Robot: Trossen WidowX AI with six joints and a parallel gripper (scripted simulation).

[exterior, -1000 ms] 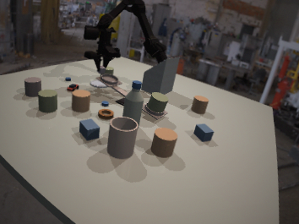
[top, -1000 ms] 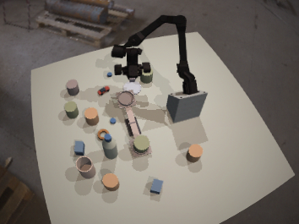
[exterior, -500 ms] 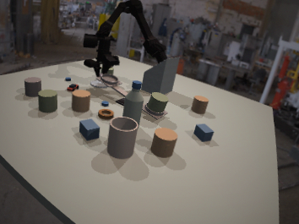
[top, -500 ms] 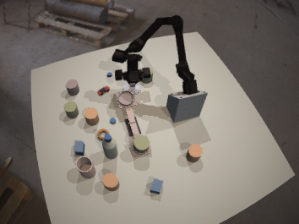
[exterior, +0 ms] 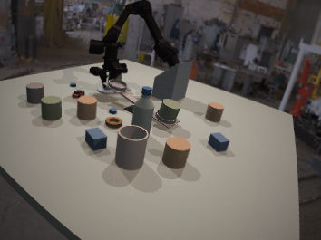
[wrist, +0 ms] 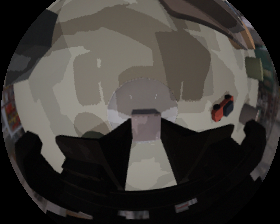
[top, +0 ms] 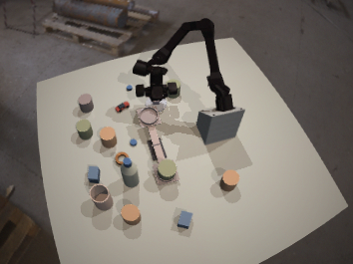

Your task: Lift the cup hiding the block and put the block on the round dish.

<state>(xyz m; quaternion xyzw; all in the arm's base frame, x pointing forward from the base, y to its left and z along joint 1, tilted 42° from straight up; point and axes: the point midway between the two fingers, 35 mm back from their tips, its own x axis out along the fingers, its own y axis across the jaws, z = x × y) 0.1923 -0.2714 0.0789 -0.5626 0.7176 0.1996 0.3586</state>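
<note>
Now: gripper tip 10 mm below the block. From my gripper tip the other things lie so: round dish 10 mm below; toy car 160 mm ahead, 40 mm to the right; balance beam 240 mm to the left, 100 mm ahead, 20 mm above.
</note>
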